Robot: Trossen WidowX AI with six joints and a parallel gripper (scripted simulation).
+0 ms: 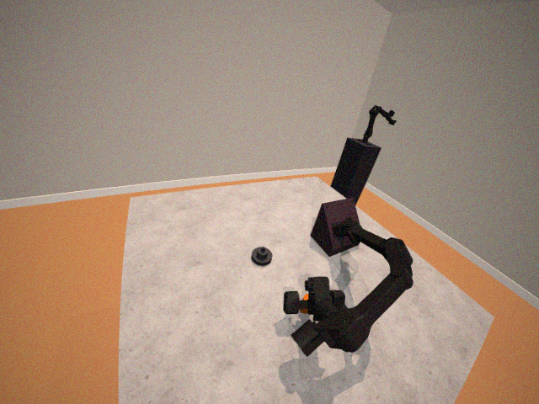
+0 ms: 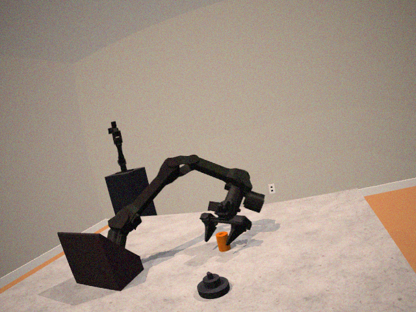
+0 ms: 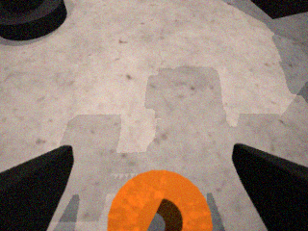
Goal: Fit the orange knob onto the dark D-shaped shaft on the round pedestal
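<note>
Right now my gripper tip is 3 cm to the right of the orange knob, 1 cm short of it and 1 cm above it. Also, from my gripper tip: round pedestal 22 cm to the right, 7 cm ahead, 1 cm below.
</note>
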